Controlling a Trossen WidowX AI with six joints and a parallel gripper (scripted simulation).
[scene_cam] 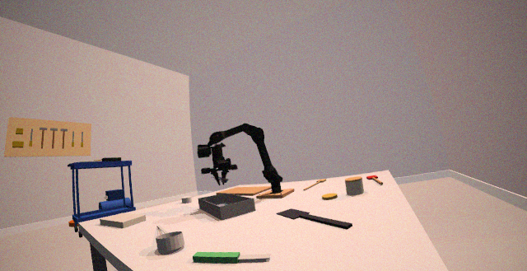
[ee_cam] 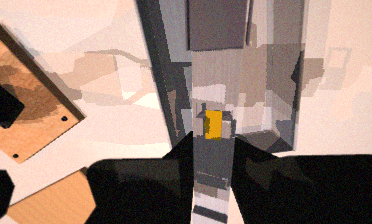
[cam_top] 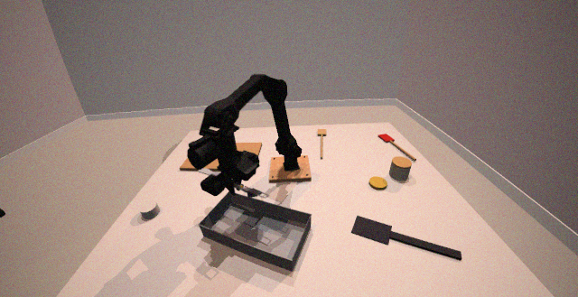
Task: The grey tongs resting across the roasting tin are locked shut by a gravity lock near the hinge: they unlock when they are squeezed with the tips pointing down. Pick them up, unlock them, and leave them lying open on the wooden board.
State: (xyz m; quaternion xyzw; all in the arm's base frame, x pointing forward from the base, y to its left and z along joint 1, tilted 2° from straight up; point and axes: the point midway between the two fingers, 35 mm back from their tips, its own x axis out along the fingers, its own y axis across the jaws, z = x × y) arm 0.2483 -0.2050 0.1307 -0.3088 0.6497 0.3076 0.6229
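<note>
The yellow lock piece lies 4 cm above my gripper tip, 2 cm to the left of it and 2 cm ahead of it. From my gripper tip the other things lie so: grey roasting tin 9 cm below, 7 cm ahead, 5 cm to the left; then wooden board 41 cm behind, 11 cm to the right, 11 cm below; then black spatula 47 cm to the left, 18 cm ahead, 11 cm below.
</note>
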